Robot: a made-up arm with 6 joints. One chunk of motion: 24 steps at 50 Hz.
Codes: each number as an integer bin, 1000 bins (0 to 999) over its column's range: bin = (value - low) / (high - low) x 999, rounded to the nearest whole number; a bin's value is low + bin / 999 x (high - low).
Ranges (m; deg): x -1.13..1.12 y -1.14..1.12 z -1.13..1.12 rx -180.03..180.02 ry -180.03..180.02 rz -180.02..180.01
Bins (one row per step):
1: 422 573 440 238 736 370
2: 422 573 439 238 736 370
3: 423 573 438 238 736 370
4: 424 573 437 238 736 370
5: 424 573 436 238 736 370
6: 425 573 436 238 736 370
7: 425 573 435 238 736 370
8: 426 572 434 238 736 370
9: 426 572 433 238 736 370
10: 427 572 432 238 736 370
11: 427 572 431 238 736 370
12: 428 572 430 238 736 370
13: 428 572 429 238 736 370
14: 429 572 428 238 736 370
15: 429 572 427 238 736 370
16: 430 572 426 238 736 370
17: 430 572 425 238 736 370
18: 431 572 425 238 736 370
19: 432 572 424 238 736 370
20: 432 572 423 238 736 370
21: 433 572 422 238 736 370
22: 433 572 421 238 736 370
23: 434 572 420 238 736 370
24: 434 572 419 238 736 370
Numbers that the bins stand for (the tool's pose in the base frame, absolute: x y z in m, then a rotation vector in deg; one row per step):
1: -0.1795 0.1563 -0.1390 -94.25 85.23 -46.68
2: -0.1795 0.1563 -0.1413 -94.25 85.23 -46.68
3: -0.1773 0.1563 -0.1435 -94.25 85.23 -46.68
4: -0.1750 0.1563 -0.1458 -94.25 85.23 -46.68
5: -0.1750 0.1563 -0.1480 -94.25 85.23 -46.68
6: -0.1728 0.1563 -0.1480 -94.25 85.23 -46.68
7: -0.1728 0.1563 -0.1503 -94.25 85.23 -46.68
8: -0.1705 0.1540 -0.1525 -94.25 85.23 -46.68
9: -0.1705 0.1540 -0.1548 -94.25 85.23 -46.68
10: -0.1683 0.1540 -0.1570 -94.25 85.23 -46.68
11: -0.1683 0.1540 -0.1593 -94.25 85.23 -46.68
12: -0.1660 0.1540 -0.1615 -94.25 85.23 -46.68
13: -0.1660 0.1540 -0.1638 -94.25 85.23 -46.68
14: -0.1638 0.1540 -0.1660 -94.25 85.23 -46.68
15: -0.1638 0.1540 -0.1683 -94.25 85.23 -46.68
16: -0.1615 0.1540 -0.1705 -94.25 85.23 -46.68
17: -0.1615 0.1540 -0.1728 -94.25 85.23 -46.68
18: -0.1593 0.1540 -0.1728 -94.25 85.23 -46.68
19: -0.1570 0.1540 -0.1750 -94.25 85.23 -46.68
20: -0.1570 0.1540 -0.1773 -94.25 85.23 -46.68
21: -0.1548 0.1540 -0.1795 -94.25 85.23 -46.68
22: -0.1548 0.1540 -0.1818 -94.25 85.23 -46.68
23: -0.1525 0.1540 -0.1841 -94.25 85.23 -46.68
24: -0.1525 0.1540 -0.1863 -94.25 85.23 -46.68

